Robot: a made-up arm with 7 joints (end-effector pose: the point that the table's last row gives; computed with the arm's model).
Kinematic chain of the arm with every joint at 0, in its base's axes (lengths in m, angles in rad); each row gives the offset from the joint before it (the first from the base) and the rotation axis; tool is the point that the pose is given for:
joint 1: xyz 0 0 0.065 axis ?
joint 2: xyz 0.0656 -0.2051 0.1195 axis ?
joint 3: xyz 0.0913 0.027 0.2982 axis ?
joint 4: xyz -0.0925 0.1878 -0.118 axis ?
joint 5: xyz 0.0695 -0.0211 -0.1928 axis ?
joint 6: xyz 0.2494 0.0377 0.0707 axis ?
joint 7: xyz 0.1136 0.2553 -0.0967 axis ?
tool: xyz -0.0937 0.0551 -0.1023
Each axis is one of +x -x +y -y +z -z.
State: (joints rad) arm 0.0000 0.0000 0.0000 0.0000 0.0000 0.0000 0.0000
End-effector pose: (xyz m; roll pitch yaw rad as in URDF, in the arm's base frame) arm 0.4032 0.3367 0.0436 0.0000 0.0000 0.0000
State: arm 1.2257 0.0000 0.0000 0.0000 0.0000 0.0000 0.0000
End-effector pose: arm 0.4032 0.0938 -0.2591 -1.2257 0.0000 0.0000
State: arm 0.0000 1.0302 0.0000 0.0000 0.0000 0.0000 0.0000
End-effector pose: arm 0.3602 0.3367 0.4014 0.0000 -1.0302 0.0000
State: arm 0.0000 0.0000 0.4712 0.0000 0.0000 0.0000 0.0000
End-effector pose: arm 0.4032 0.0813 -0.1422 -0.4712 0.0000 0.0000
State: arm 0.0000 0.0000 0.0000 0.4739 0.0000 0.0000 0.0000
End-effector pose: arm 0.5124 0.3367 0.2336 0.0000 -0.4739 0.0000
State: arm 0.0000 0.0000 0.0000 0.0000 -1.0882 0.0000 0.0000
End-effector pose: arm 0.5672 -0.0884 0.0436 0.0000 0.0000 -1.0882
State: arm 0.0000 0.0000 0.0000 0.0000 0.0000 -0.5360 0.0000
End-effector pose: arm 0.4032 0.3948 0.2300 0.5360 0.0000 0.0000
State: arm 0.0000 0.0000 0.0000 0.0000 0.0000 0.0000 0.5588
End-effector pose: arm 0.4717 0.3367 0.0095 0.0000 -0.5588 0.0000
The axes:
joint 1: -x
joint 2: -y
joint 3: -x
joint 4: -y
joint 5: +z
joint 6: -x
joint 7: -y

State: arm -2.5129 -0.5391 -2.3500 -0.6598 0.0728 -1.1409 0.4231
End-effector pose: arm 0.8063 -0.1289 -0.7402 -0.1308 -0.6408 -0.2743
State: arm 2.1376 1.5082 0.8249 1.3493 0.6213 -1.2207 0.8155
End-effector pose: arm 0.2243 -0.1274 -0.2410 0.4311 0.5586 -2.7560
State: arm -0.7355 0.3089 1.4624 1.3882 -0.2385 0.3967 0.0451
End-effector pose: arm 0.5408 -0.1319 0.2835 -2.2389 -1.0906 1.5021
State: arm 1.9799 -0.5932 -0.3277 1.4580 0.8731 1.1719 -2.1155
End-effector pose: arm 0.6477 0.1011 -0.3516 -3.0023 -1.2762 0.4675
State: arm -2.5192 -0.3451 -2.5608 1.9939 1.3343 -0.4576 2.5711
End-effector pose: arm 0.4590 -0.0071 -1.0754 -0.7105 -0.6611 -2.3314
